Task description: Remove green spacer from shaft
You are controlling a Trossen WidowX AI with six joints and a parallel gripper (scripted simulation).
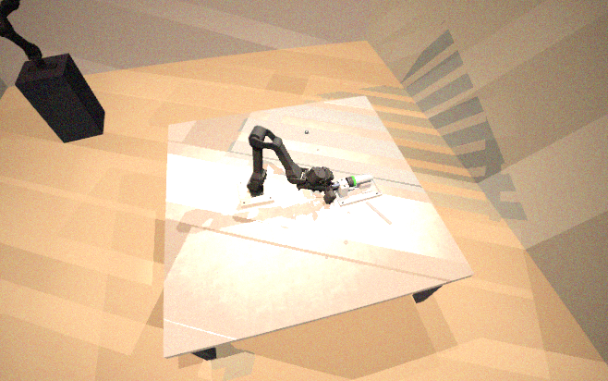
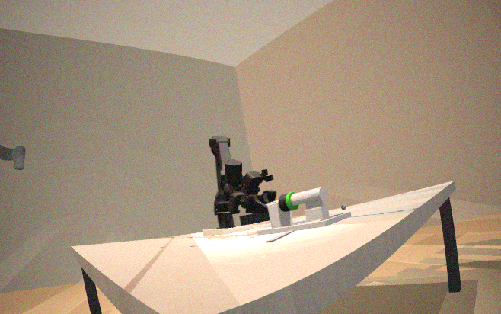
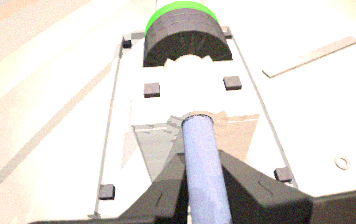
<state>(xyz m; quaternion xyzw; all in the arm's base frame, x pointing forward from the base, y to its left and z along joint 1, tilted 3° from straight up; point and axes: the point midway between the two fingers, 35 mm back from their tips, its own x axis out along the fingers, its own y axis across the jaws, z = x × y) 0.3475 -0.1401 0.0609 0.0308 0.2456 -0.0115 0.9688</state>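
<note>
My gripper tip is now 50 mm short of the black spacer and 20 mm below it. Round my gripper tip: thin flat strip 150 mm ahead, 170 mm to the right, 60 mm below; then pale blue-grey shaft 40 mm ahead, 20 mm above; then green spacer 80 mm ahead, 20 mm above.
</note>
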